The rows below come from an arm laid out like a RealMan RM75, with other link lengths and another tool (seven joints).
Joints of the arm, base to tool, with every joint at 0 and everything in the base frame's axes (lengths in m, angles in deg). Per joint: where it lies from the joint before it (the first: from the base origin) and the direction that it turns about. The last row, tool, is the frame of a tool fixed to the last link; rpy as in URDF.
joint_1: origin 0.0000 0.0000 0.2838 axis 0 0 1
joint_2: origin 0.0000 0.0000 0.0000 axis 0 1 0
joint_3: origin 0.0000 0.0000 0.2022 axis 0 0 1
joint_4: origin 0.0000 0.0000 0.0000 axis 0 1 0
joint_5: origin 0.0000 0.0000 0.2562 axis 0 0 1
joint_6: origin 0.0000 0.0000 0.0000 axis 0 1 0
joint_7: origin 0.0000 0.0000 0.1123 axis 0 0 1
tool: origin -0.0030 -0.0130 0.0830 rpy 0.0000 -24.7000 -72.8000
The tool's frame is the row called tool.
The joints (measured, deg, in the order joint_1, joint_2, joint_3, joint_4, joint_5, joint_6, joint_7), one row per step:
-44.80 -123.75 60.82 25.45 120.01 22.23 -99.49
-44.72 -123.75 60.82 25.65 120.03 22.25 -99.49
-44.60 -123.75 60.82 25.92 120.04 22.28 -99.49
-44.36 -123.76 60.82 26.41 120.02 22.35 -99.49
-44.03 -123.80 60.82 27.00 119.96 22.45 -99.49
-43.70 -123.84 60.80 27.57 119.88 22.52 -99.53
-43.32 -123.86 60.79 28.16 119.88 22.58 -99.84
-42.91 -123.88 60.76 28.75 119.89 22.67 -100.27
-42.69 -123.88 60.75 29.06 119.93 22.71 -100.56
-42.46 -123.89 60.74 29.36 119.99 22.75 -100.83
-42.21 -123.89 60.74 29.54 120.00 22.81 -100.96
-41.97 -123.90 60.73 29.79 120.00 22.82 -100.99
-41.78 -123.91 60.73 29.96 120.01 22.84 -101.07
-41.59 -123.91 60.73 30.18 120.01 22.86 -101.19
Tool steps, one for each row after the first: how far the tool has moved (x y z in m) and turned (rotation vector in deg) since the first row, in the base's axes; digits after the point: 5 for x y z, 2 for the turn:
0.00026 0.00044 0.00084 0.11 0.01 -0.07
0.00053 0.00098 0.00196 0.27 0.01 -0.16
0.00092 0.00179 0.00389 0.54 -0.04 -0.28
0.00121 0.00245 0.00592 0.85 -0.16 -0.38
0.00134 0.00307 0.00801 1.20 -0.32 -0.41
0.00094 0.00355 0.01036 1.61 -0.58 -0.26
0.00025 0.00381 0.01268 2.03 -0.94 -0.01
-0.00024 0.00394 0.01399 2.26 -1.13 0.16
-0.00084 0.00394 0.01517 2.47 -1.29 0.33
-0.00210 0.00339 0.01583 2.57 -1.40 0.52
-0.00297 0.00324 0.01690 2.74 -1.43 0.60
-0.00376 0.00296 0.01754 2.84 -1.48 0.71
-0.00436 0.00291 0.01850 3.00 -1.57 0.81

